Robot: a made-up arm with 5 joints.
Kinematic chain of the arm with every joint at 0, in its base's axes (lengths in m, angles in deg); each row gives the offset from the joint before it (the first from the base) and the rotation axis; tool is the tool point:
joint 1: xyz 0 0 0.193 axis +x
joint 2: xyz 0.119 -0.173 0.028 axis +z
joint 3: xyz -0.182 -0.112 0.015 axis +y
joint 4: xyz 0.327 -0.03 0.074 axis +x
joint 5: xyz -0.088 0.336 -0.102 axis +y
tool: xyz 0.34 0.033 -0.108
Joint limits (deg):
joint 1: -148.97..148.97
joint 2: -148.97..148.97
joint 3: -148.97..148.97
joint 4: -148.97..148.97
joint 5: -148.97..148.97
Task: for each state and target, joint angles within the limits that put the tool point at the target. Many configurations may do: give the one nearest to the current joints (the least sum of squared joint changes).
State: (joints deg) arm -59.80 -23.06 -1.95 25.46 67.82
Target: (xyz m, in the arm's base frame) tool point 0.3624 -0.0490 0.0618
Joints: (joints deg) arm -65.57 -24.61 -24.37 17.75 77.76
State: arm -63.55 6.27 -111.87 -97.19 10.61
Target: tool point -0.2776 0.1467 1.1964
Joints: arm -77.08 16.35 -134.35 -138.84 19.71
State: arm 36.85 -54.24 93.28 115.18 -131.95
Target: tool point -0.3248 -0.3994 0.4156
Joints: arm -10.74 -66.48 60.55 125.90 -143.12
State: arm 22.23 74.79 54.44 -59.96 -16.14
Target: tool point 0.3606 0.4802 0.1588
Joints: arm 76.52 92.24 22.14 -80.00 -5.65
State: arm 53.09 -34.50 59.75 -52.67 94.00
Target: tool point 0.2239 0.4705 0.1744
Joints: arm 51.41 -85.77 58.39 -10.43 74.96
